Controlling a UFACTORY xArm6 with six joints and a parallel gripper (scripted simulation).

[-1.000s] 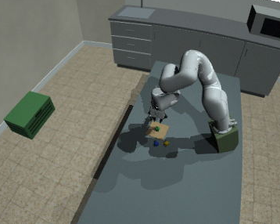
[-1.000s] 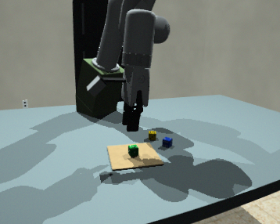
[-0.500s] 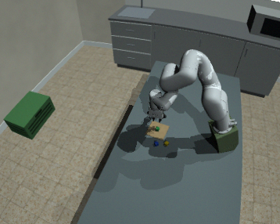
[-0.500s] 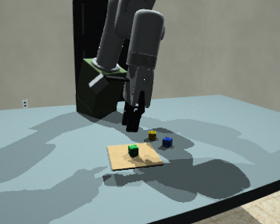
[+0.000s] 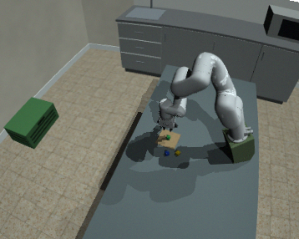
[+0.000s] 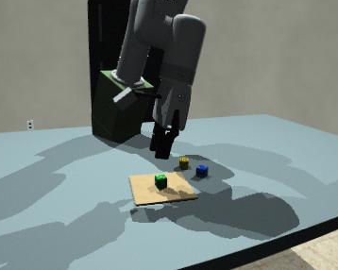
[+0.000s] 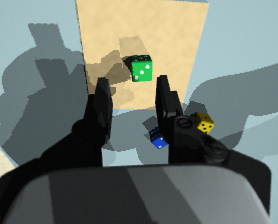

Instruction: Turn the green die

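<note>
My hand is 10 mm past the green die, 10 mm to the right of it and 90 mm above it. Also, from my hand: yellow die 90 mm behind, 120 mm to the left, 100 mm below; tan mat 10 mm behind, 10 mm to the left, 110 mm below; blue die 20 mm behind, 140 mm to the left, 100 mm below.
</note>
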